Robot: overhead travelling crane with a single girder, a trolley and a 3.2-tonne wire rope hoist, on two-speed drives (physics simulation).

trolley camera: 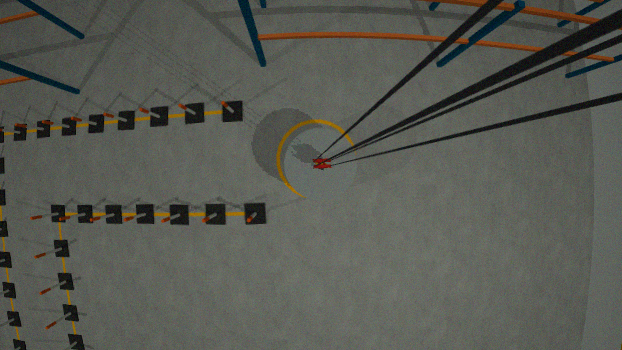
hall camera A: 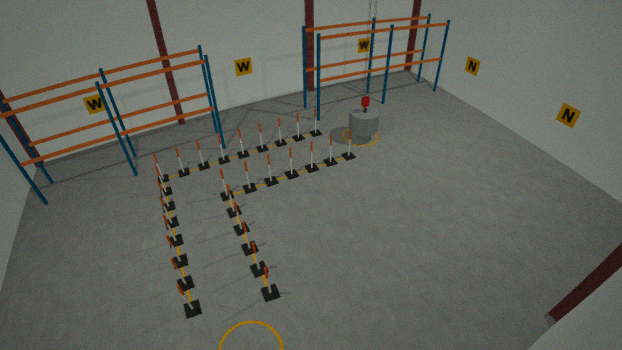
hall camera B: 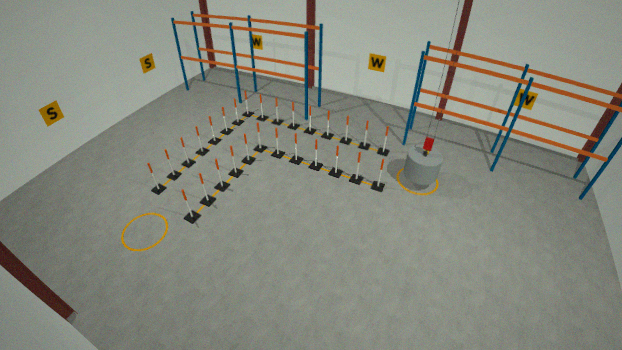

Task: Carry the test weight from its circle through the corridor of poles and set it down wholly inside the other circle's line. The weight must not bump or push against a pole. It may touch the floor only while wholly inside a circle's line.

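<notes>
The grey cylindrical test weight [hall camera A: 364, 125] [hall camera B: 423, 167] [trolley camera: 320, 182] hangs upright from my hook [hall camera A: 365, 109] [hall camera B: 426, 152] [trolley camera: 322, 163] below the red block, and appears slightly above the floor. It is over its yellow circle [hall camera A: 361, 146] [hall camera B: 420, 193] [trolley camera: 278, 159], offset to the right and down in the trolley view, where it hides the ring's lower right part. The near end poles of the corridor, one [hall camera A: 349, 145] [hall camera B: 381, 172] and the other [hall camera A: 315, 122] [hall camera B: 385, 140], stand apart from it. The other circle [hall camera A: 251, 322] [hall camera B: 122, 236] lies beyond the corridor's far end.
The corridor of orange-and-white poles on black bases makes one square turn. A blue and orange rack [hall camera A: 318, 75] [hall camera B: 414, 95] [trolley camera: 350, 35] stands along the W wall near the weight. A second rack [hall camera A: 116, 127] [hall camera B: 306, 75] stands behind the corridor's bend.
</notes>
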